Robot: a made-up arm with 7 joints. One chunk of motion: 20 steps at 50 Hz.
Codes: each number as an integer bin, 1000 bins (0 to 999) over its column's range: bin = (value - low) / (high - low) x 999, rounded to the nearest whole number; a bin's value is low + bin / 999 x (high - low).
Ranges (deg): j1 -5..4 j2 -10..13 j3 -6..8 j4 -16..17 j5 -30..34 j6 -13..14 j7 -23..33
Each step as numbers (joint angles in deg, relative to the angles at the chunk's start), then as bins.
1 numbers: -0.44 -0.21 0.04 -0.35 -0.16 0.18 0.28
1 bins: 506 425 431 474 466 488 415
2 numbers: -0.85 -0.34 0.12 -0.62 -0.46 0.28 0.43
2 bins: 461 420 437 466 461 491 418
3 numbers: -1.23 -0.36 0.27 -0.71 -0.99 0.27 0.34
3 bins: 418 419 447 463 453 491 416
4 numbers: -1.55 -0.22 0.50 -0.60 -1.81 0.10 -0.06
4 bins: 383 425 464 466 440 485 409
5 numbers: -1.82 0.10 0.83 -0.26 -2.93 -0.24 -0.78
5 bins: 353 439 487 476 423 472 396
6 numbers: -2.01 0.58 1.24 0.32 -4.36 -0.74 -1.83
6 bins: 332 460 517 494 400 454 378
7 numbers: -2.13 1.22 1.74 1.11 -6.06 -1.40 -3.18
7 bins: 319 487 552 518 374 429 354
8 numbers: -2.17 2.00 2.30 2.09 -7.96 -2.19 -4.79
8 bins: 314 521 592 548 344 400 325
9 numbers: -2.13 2.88 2.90 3.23 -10.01 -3.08 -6.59
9 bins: 319 559 635 582 312 367 293
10 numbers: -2.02 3.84 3.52 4.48 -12.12 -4.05 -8.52
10 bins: 331 601 679 620 279 331 258
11 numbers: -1.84 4.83 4.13 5.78 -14.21 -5.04 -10.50
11 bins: 351 644 723 659 246 295 223
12 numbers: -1.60 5.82 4.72 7.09 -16.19 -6.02 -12.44
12 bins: 377 687 765 699 216 258 188
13 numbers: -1.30 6.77 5.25 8.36 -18.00 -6.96 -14.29
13 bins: 411 728 803 737 187 223 155
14 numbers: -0.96 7.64 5.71 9.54 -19.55 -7.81 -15.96
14 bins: 448 766 836 773 163 192 126
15 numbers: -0.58 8.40 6.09 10.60 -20.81 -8.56 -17.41
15 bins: 491 799 863 805 143 164 100
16 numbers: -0.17 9.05 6.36 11.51 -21.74 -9.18 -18.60
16 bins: 536 827 882 833 129 141 78
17 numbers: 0.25 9.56 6.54 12.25 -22.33 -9.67 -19.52
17 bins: 583 850 895 855 120 123 62
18 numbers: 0.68 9.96 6.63 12.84 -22.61 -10.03 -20.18
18 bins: 630 867 901 873 115 110 50
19 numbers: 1.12 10.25 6.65 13.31 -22.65 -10.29 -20.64
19 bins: 679 880 903 887 115 100 42
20 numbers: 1.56 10.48 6.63 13.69 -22.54 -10.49 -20.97
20 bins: 728 890 901 899 116 93 36
